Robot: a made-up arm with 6 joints.
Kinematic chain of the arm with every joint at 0, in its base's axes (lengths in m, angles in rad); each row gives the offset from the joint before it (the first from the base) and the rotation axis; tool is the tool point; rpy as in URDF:
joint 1: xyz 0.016 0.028 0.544 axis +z
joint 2: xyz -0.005 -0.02 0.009 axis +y
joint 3: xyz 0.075 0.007 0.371 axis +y
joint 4: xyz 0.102 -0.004 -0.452 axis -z
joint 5: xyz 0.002 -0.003 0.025 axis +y
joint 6: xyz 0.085 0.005 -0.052 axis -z
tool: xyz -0.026 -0.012 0.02 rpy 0 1.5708 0
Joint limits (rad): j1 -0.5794..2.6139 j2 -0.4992..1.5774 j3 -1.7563..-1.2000 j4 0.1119..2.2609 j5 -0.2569..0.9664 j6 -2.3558..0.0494
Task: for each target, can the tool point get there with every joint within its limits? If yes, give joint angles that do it. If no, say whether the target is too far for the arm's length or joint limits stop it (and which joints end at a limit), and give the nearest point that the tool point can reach.
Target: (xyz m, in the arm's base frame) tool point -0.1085 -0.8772 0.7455
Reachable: no: joint limits stop it (at a limit: joint 1, joint 3, joint 5, joint 6) | nearest point 0.3781 -0.3691 0.8081 | short by 0.706 m
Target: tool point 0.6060 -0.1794 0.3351
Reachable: yes | joints -0.1565 0.9592 -1.4622 1.7463 -0.0354 -1.6292
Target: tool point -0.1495 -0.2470 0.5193
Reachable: no: joint limits stop it (at a limit: joint 1, joint 3, joint 4, joint 5, joint 6) | nearest point 0.1583 -0.1885 0.0742 | short by 0.544 m
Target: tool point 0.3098 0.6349 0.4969
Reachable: yes | joints 1.1929 0.6257 -1.4025 1.8540 0.7133 -0.9396
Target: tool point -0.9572 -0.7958 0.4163
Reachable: no: too far | nearest point -0.4884 0.3389 0.3635 | short by 1.229 m
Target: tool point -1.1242 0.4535 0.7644
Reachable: no: too far | nearest point -0.6814 0.4720 0.6989 | short by 0.448 m
